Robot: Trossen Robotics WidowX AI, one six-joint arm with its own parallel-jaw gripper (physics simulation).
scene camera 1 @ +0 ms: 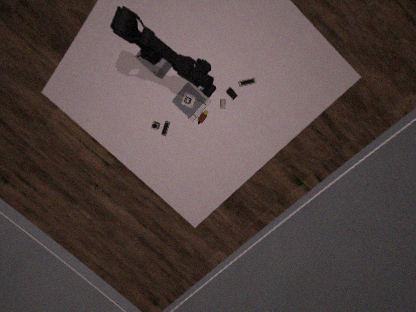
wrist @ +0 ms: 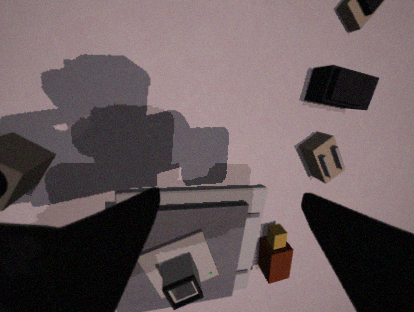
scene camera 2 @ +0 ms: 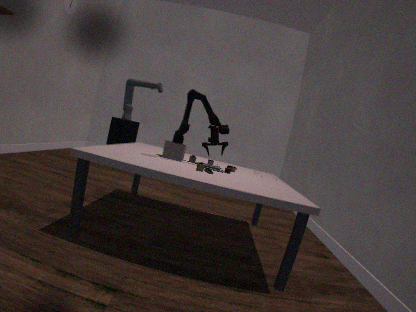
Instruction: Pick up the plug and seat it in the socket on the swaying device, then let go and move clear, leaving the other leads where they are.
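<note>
The plug, a red-orange block with a yellow tip, lies on the table just beside the device. The swaying device is a grey plate above a paler base. Its socket is a dark, hollow rectangular housing on a light square at the plate's middle. My gripper is open and empty, pointing down above the table. In the wrist view its left finger covers part of the device, and the plug shows between the fingers, nearer the right one.
A beige two-slotted connector, a black block and a long connector lie beyond the plug. A round-holed block and a dark slotted piece lie across the device. Another brownish block is at the wrist view's left.
</note>
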